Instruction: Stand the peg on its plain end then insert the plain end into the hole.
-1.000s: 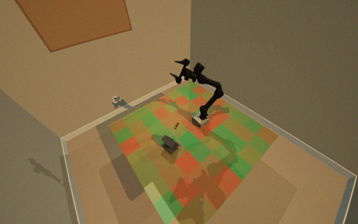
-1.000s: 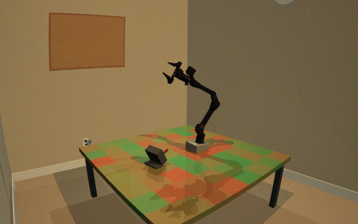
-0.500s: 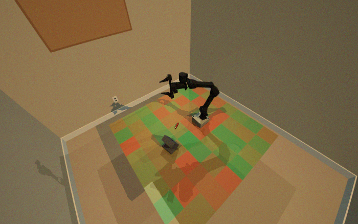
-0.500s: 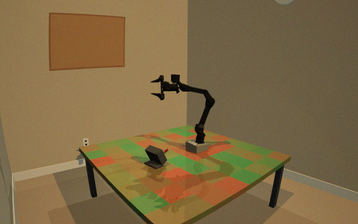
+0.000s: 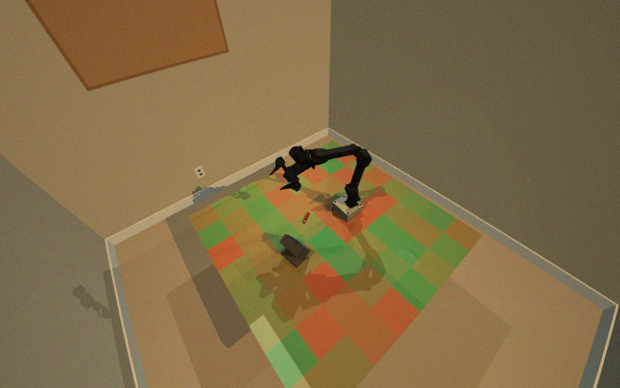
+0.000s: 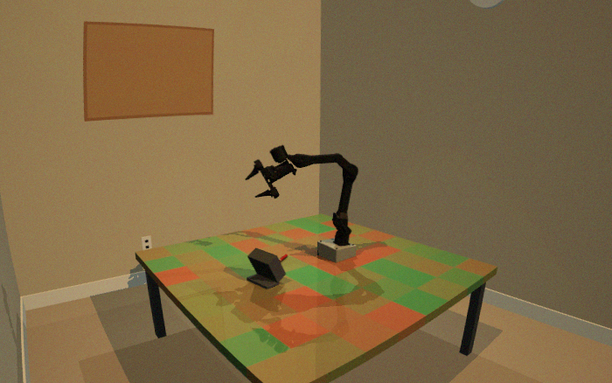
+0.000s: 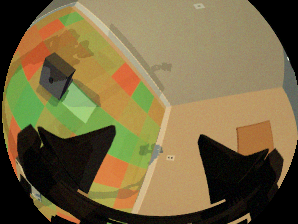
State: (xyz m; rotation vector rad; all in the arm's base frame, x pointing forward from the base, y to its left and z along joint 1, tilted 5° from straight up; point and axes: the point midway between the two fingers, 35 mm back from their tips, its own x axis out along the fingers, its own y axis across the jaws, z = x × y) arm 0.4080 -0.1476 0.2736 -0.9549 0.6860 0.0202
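The red peg lies 13 cm behind my gripper tip, 6 cm to the left of it and 35 cm below it. The rest, counted from my gripper tip: dark sloped panel (4 cm ahead, 22 cm to the left, 28 cm below).
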